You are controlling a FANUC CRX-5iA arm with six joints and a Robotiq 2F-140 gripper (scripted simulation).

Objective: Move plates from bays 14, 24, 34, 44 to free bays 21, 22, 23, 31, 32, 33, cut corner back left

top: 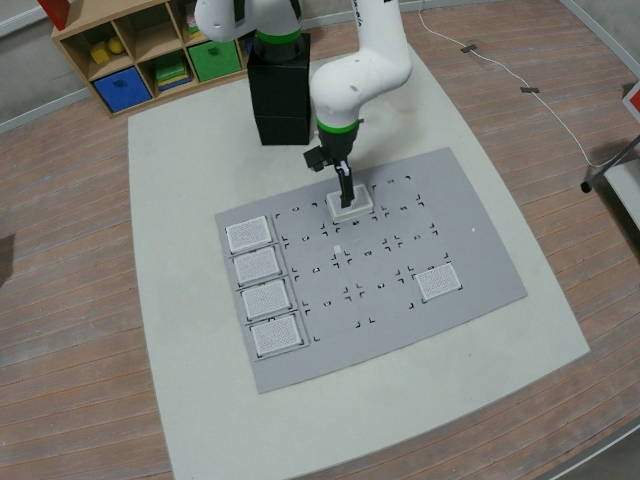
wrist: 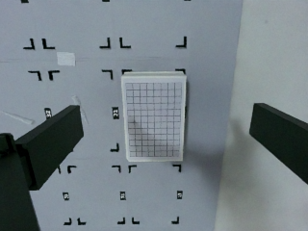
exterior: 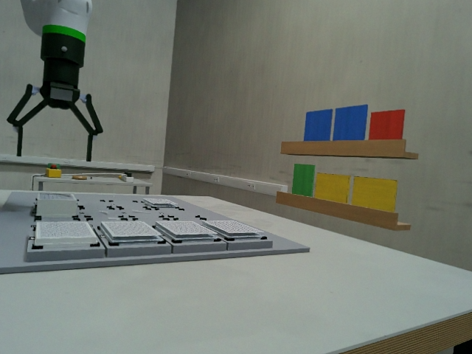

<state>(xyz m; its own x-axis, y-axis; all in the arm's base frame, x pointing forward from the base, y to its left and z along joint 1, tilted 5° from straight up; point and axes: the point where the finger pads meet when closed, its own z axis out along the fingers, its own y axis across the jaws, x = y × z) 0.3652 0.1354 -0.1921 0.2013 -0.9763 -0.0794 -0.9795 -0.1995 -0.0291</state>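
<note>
Now: the sealed deep-well block 40 mm to the left of my hand and 120 mm below it. Also, from my hand: sealed plate (280 mm ahead, 270 mm to the left, 140 mm below).
</note>
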